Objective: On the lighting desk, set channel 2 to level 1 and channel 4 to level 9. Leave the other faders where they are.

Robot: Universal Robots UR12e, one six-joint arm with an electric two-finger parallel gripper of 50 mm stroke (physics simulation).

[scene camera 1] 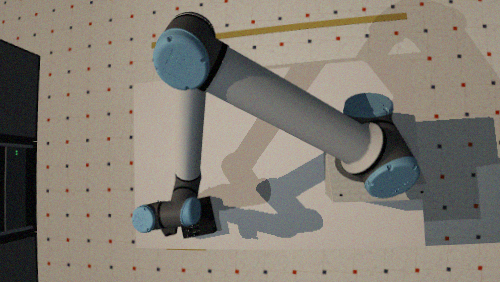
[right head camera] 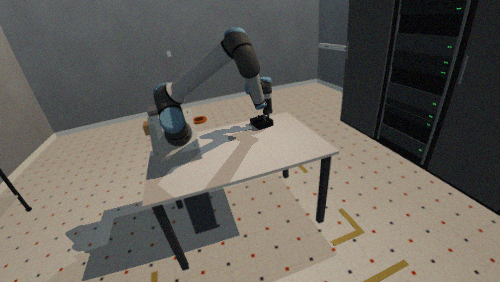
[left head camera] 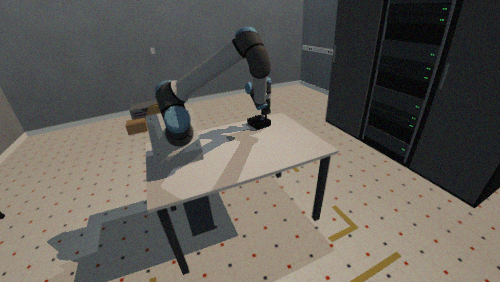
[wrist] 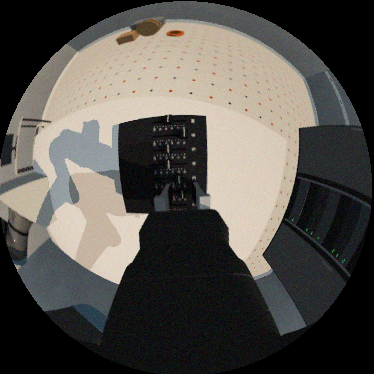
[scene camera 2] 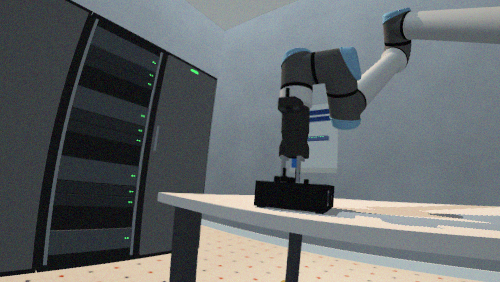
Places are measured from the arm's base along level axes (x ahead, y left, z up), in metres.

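Pixels of known places: gripper, between the fingertips: point(right head camera: 266, 119) point(left head camera: 264, 119) point(wrist: 181, 189).
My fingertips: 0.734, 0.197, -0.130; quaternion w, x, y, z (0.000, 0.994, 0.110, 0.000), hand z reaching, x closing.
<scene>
For each thing: its top centre in the pictures, then the offset to it from my fingertips, as dx, dy, dz.
- black lighting desk, centre of its top: point(wrist: 157, 166) point(scene camera 2: 299, 177) point(scene camera 1: 193, 218) point(right head camera: 261, 117) point(left head camera: 258, 118) -0.040, +0.030, +0.010
- channel 4 knob, centre of its top: point(wrist: 168, 164) -0.025, +0.035, +0.010
- channel 2 knob, centre of its top: point(wrist: 181, 194) +0.001, -0.004, +0.010
- channel 3 knob, centre of its top: point(wrist: 178, 179) -0.007, +0.016, +0.010
- channel 5 knob, centre of its top: point(wrist: 167, 148) -0.030, +0.056, +0.010
- channel 6 knob, centre of its top: point(wrist: 183, 132) -0.012, +0.083, +0.010
- master knob, centre of its top: point(wrist: 167, 117) -0.039, +0.101, +0.010
The black lighting desk point(left head camera: 259, 123) point(right head camera: 262, 123) point(scene camera 1: 209, 220) point(scene camera 2: 292, 196) point(wrist: 135, 175) sits near a table edge. In the wrist view its faders run in rows. The channel 4 knob point(wrist: 168, 164) stands about mid-track. The channel 2 knob point(wrist: 182, 194) stands toward the low-number right end, between my fingertips. My gripper point(scene camera 2: 291, 176) point(wrist: 181, 189) is open, pointing down low over the desk, with a finger on either side of that knob and nothing gripped. The fingers hide part of the channel 2 row and its label. The arm hides the fingers in scene camera 1.
The channel 3 knob point(wrist: 179, 178), channel 5 knob point(wrist: 168, 148), channel 6 knob point(wrist: 184, 132) and master knob point(wrist: 168, 118) stand on neighbouring rows. The desk rests on the white table point(left head camera: 295, 150) point(right head camera: 295, 150) point(scene camera 2: 175, 199) point(wrist: 240, 165). A server rack point(left head camera: 370, 65) point(scene camera 2: 185, 120) stands beyond it.
</scene>
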